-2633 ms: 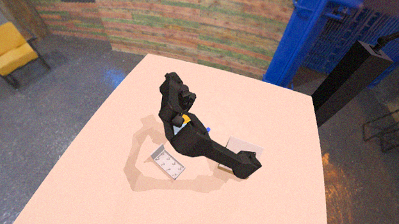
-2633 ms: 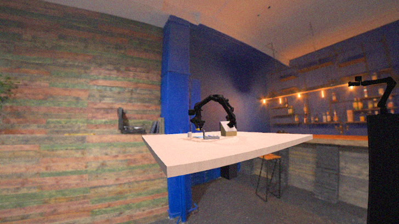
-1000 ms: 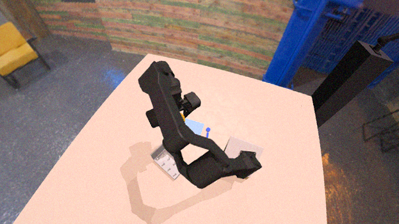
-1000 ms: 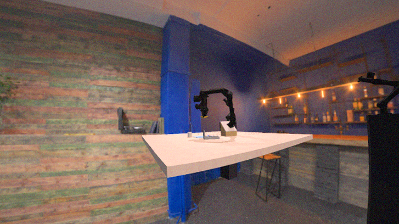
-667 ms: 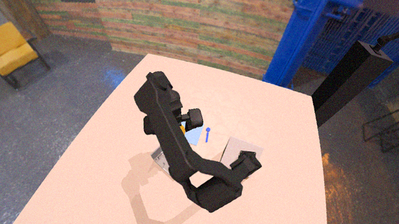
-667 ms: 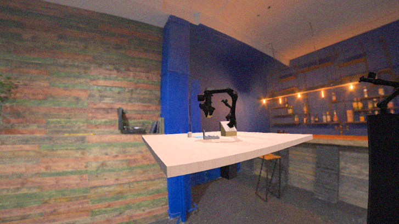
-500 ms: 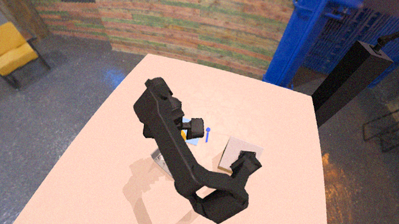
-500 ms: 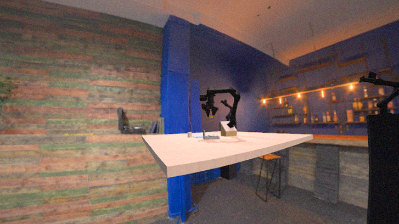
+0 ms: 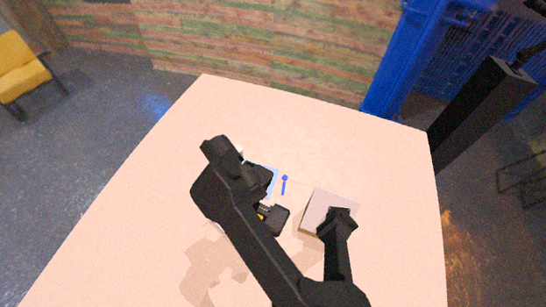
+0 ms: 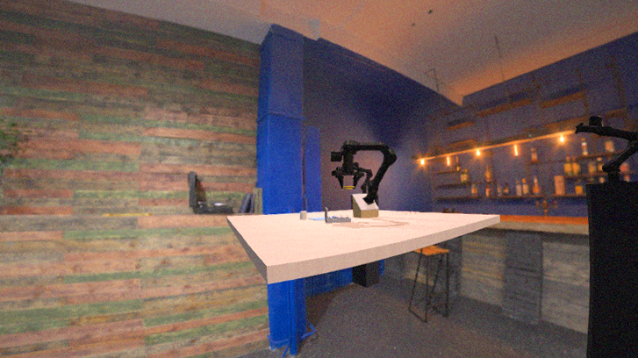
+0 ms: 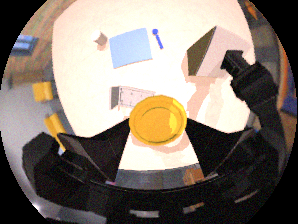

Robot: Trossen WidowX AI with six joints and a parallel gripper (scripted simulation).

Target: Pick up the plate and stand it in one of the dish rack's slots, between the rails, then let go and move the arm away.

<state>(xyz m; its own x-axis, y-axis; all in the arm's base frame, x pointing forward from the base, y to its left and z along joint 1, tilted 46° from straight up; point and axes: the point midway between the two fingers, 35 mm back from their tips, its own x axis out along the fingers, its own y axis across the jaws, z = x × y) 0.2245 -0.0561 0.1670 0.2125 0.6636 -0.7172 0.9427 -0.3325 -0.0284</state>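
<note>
Now: gripper tip 160 mm above the grey dish rack, 70 mm short of it and 20 mm to the left of it. Also, from my gripper tip: light blue mat (210 mm to the right, 180 mm below, 40 mm ahead); then yellow plate (10 mm above); then blue utensil (210 mm to the right, 180 mm below, 70 mm behind).
</note>
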